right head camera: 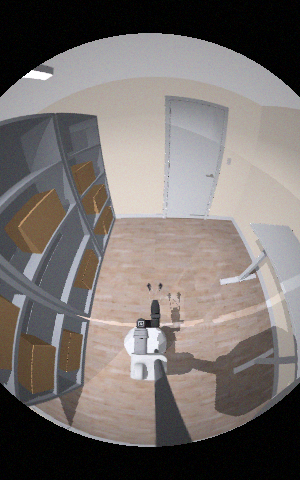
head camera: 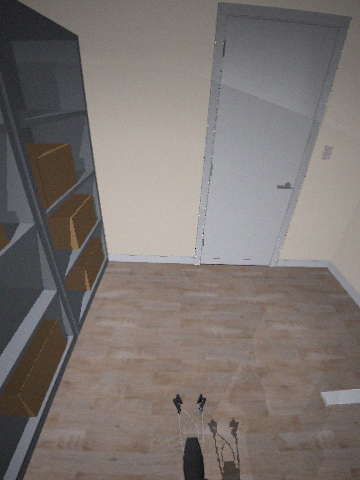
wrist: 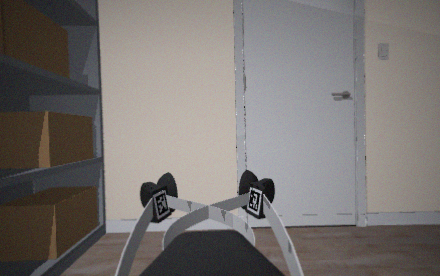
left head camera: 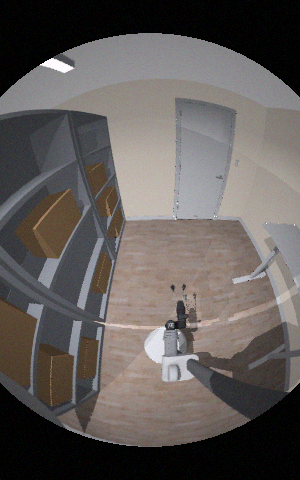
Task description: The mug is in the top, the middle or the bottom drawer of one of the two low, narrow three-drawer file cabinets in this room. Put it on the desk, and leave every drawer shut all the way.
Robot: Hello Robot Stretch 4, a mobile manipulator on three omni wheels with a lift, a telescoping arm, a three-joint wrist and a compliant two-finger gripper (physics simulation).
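Places are measured from the robot's base along level axes (x back, y right, z up), in metres.
Where they show: gripper, fingertip midpoint: (right head camera: 154, 282) (head camera: 189, 394) (wrist: 208, 187) (left head camera: 177, 283).
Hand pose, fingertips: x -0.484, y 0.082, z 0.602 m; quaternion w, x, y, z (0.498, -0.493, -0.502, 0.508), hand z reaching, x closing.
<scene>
After its pixels a point has its place.
My gripper (head camera: 190, 403) (left head camera: 178, 287) @(z 0.602, x -0.484, y 0.082 m) (right head camera: 155, 287) @(z 0.602, x -0.484, y 0.082 m) (wrist: 208, 187) @(z 0.602, x -0.484, y 0.082 m) is open and empty, with its two fingertips apart above the wooden floor. Part of a light grey desk (left head camera: 287, 242) @(z 0.922, x -0.565, y 1.150 m) (right head camera: 280, 245) @(z 0.922, x -0.551, y 1.208 m) shows at the right edge in both side head views, standing to the right of the gripper. One of its white feet (head camera: 342, 398) shows at the right edge of the head camera view. The mug and the two file cabinets do not show in these views.
A tall dark grey shelf unit (head camera: 91, 155) @(z 1.086, x -2.032, y -0.671 m) (left head camera: 113, 172) @(z 0.970, x -2.030, y -0.685 m) (right head camera: 103, 170) @(z 0.971, x -2.034, y -0.678 m) (wrist: 102, 150) @(z 0.550, x -2.050, y -0.669 m) with several brown boxes stands along the left. A closed grey door (head camera: 255, 150) @(z 1.174, x -2.045, y 0.671 m) (left head camera: 200, 165) @(z 1.041, x -2.046, y 0.650 m) (right head camera: 192, 165) @(z 1.016, x -2.046, y 0.688 m) (wrist: 300, 125) @(z 0.690, x -2.045, y 0.706 m) is in the far wall. The arm's shadow falls on the floor at right.
</scene>
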